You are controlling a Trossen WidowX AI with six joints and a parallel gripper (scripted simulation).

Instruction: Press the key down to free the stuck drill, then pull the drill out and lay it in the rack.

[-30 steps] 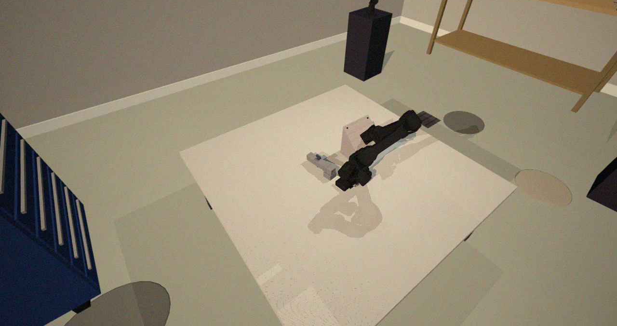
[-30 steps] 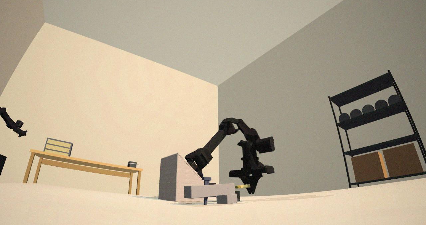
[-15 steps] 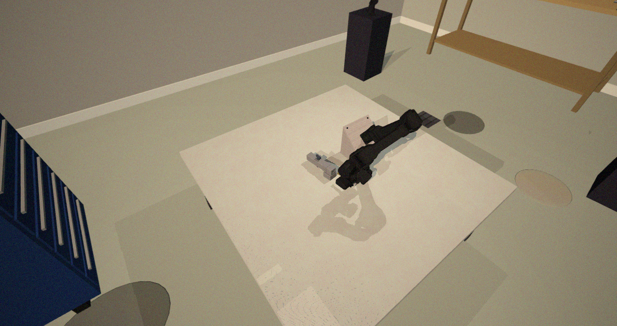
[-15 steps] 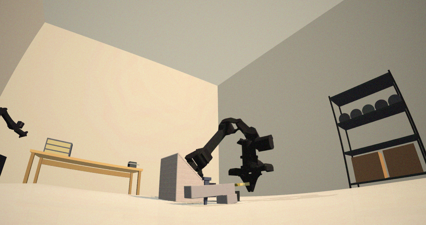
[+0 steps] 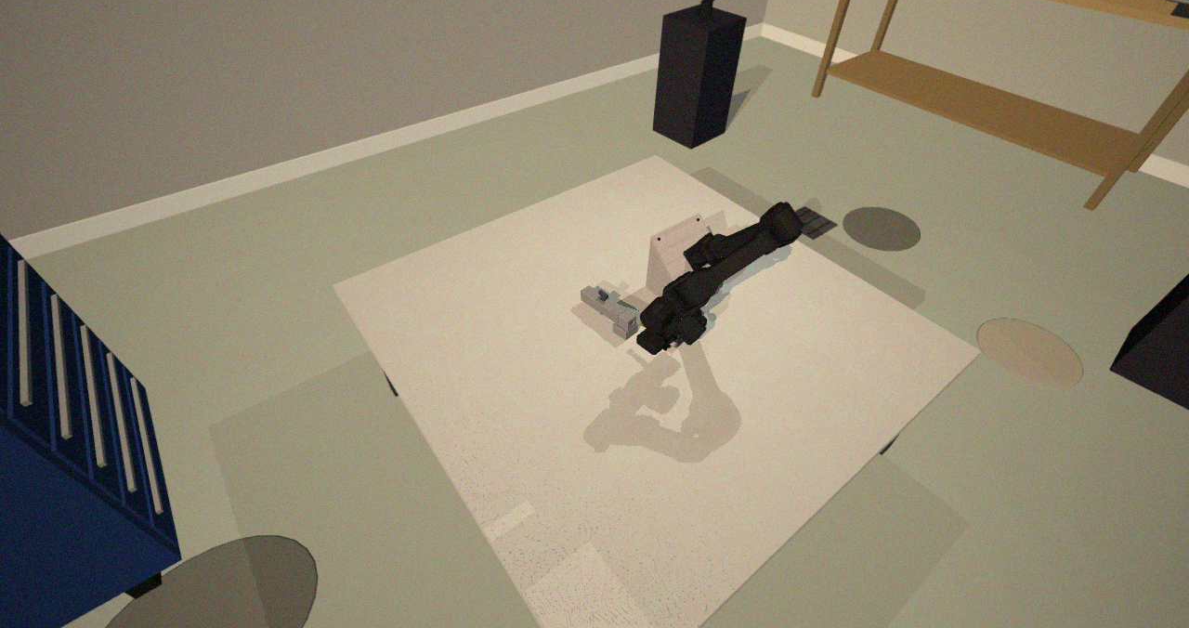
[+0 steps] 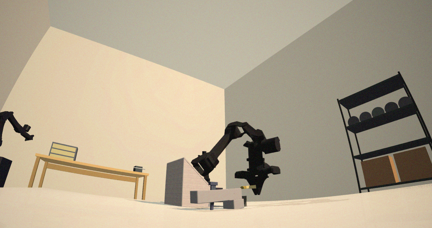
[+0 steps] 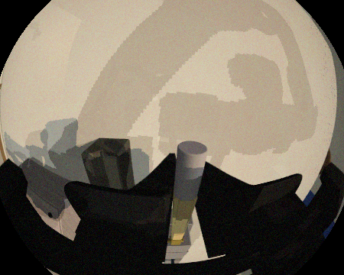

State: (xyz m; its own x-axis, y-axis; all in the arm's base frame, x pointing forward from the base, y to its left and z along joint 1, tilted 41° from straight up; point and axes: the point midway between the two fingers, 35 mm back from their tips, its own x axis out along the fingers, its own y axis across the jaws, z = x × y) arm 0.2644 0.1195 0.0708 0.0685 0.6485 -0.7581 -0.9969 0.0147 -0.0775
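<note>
My gripper tip is now 70 mm past the small dark grey block, 40 mm to the left of it and 20 mm above it. The rest, counted from my gripper tip: drill 40 mm to the right, 30 mm above; dark key 230 mm to the right, 10 mm ahead, 10 mm above.
</note>
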